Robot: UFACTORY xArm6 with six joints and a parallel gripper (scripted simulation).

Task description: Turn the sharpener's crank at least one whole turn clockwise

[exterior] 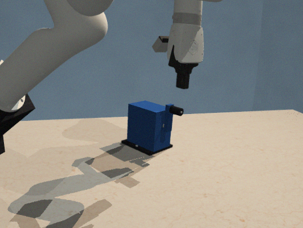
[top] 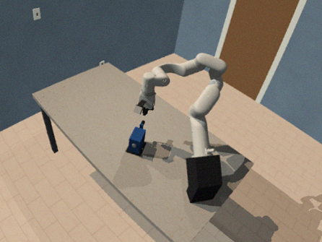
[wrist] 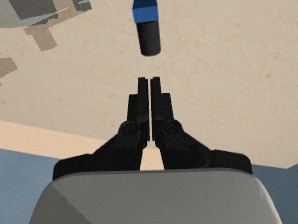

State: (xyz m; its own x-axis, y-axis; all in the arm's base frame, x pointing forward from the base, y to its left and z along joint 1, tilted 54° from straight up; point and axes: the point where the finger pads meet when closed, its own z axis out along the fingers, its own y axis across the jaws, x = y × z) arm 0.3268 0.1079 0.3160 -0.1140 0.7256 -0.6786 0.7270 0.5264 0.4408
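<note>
Right now my hand is 2 cm to the right of the crank and 9 cm above it.
</note>
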